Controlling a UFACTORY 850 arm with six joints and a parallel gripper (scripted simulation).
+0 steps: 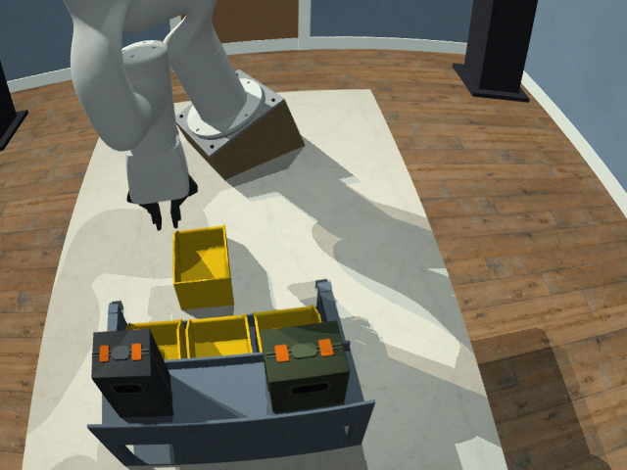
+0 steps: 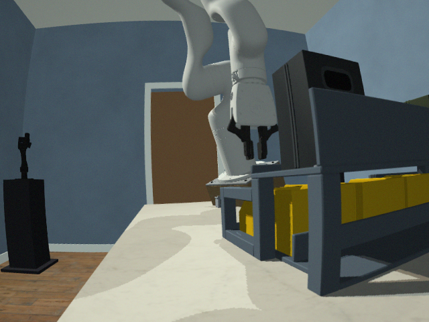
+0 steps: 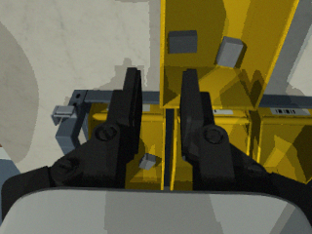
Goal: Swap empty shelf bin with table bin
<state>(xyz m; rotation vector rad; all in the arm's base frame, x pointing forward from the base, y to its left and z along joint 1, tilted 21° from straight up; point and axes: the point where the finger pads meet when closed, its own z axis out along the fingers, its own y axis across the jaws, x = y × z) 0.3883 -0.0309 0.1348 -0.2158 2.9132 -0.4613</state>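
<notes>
My gripper is now 150 mm above the shelf lip, 110 mm short of it and 80 mm to the right of it. The rest, counted from my hand: dark grey case: 310 mm ahead, 10 mm to the right; green case: 290 mm ahead, 220 mm to the left, 10 mm below.
</notes>
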